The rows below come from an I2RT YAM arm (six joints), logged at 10 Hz.
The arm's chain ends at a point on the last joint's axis. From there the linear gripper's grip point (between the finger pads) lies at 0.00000 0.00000 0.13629 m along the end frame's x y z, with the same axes.
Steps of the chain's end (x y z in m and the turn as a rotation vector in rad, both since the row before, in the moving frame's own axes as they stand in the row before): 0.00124 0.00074 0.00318 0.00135 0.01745 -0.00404; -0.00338 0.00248 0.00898 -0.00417 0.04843 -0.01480; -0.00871 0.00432 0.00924 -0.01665 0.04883 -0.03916; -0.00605 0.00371 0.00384 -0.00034 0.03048 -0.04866; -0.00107 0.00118 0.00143 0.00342 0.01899 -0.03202
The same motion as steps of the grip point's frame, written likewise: 0.00362 0.00055 0.00316 0.00135 0.01745 -0.00404; 0.00322 0.00300 0.00882 -0.00417 0.04843 -0.01480; -0.00202 0.00646 0.00906 -0.01665 0.04883 -0.03916; -0.00190 0.00366 0.00378 -0.00034 0.03048 -0.04866; 0.00151 0.00067 0.00140 0.00342 0.01899 -0.03202
